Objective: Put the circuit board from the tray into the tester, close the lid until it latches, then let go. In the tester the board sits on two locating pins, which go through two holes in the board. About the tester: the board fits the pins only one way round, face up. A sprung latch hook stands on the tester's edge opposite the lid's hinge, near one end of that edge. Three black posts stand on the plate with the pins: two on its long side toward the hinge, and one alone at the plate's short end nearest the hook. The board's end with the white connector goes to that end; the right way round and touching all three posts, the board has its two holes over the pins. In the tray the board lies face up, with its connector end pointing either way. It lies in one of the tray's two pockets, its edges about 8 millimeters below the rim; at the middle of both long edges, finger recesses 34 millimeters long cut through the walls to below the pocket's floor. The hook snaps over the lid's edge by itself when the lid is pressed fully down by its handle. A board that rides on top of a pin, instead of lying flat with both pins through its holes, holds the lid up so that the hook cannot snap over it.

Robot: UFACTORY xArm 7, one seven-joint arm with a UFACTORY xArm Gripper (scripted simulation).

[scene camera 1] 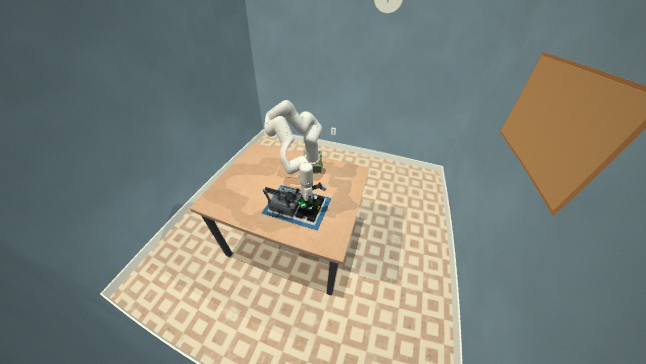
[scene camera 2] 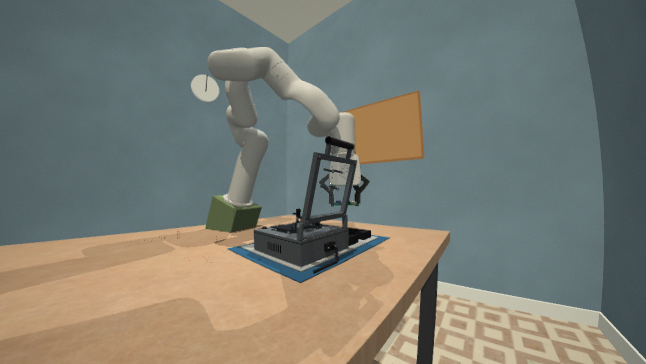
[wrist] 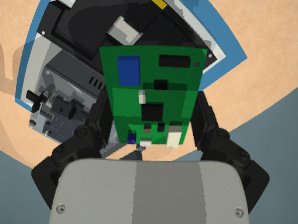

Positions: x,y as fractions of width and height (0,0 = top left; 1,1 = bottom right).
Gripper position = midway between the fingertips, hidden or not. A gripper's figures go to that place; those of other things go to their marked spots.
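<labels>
There's a green circuit board (wrist: 0.51,0.40) at 120 mm from the lens, and the gripper (wrist: 0.51,0.45) is 140 mm from the lens.
</labels>
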